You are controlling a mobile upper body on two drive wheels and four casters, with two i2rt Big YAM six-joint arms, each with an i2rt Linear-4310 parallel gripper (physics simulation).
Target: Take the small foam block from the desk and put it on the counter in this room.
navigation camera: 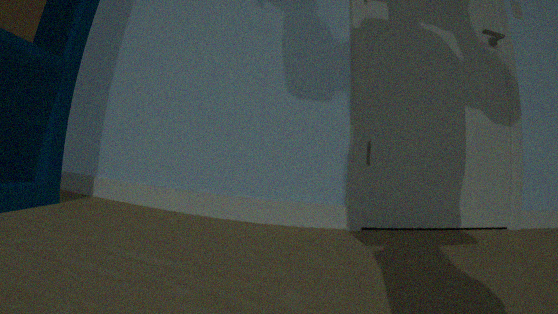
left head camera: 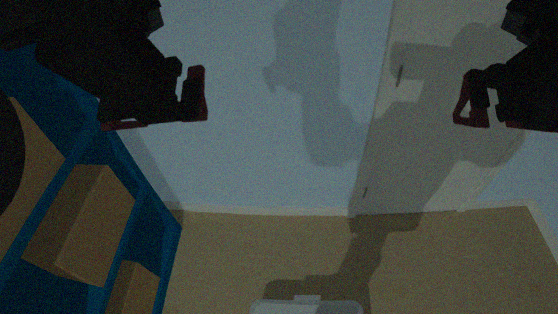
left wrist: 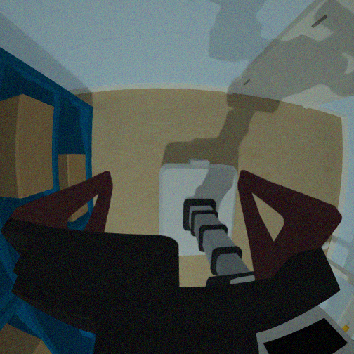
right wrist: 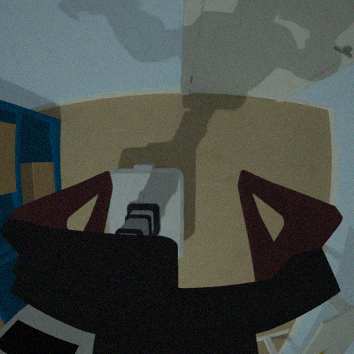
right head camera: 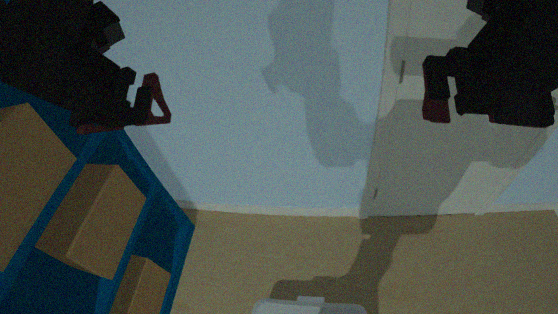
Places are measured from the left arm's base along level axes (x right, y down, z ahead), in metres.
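Pixels of known places: left gripper, fingertip midpoint: [left head camera: 175, 119] [right head camera: 145, 122]; right gripper, fingertip midpoint: [left head camera: 480, 120] [right head camera: 457, 115].
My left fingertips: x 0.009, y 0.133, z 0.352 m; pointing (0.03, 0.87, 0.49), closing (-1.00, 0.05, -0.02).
Note:
Behind a point stands the place of what it marks.
The small foam block, the desk and the counter cannot be made out in these views. My left gripper [left head camera: 155, 122] @(x 0.009, y 0.133, z 0.352 m) [right head camera: 124, 126] [left wrist: 174, 177] is open and empty, held high at the upper left of the head views, in front of the blue shelf's edge. My right gripper [left head camera: 495, 125] @(x 0.447, y 0.129, z 0.353 m) [right head camera: 467, 120] @(x 0.447, y 0.129, z 0.353 m) [right wrist: 174, 177] is open and empty at the upper right of the head views. Floor and part of my white base show between the fingers in the wrist views.
A blue shelf unit [left head camera: 171, 245] @(x -0.600, y 1.336, z 0.611 m) [right head camera: 182, 250] @(x -0.595, y 1.344, z 0.563 m) [navigation camera: 30, 195] @(x -0.597, y 1.367, z 0.696 m) with brown boxes [left head camera: 95, 225] @(x -0.614, y 0.694, z 0.408 m) [right head camera: 107, 220] @(x -0.614, y 0.702, z 0.417 m) stands close on the left. A pale blue wall [navigation camera: 200, 125] @(x -0.112, y 1.060, z 0.928 m) and a closed door [navigation camera: 410, 125] @(x 0.729, y 0.990, z 0.916 m) are ahead. Pale furniture [right wrist: 332, 332] partly shows in the right wrist view's lower right corner.

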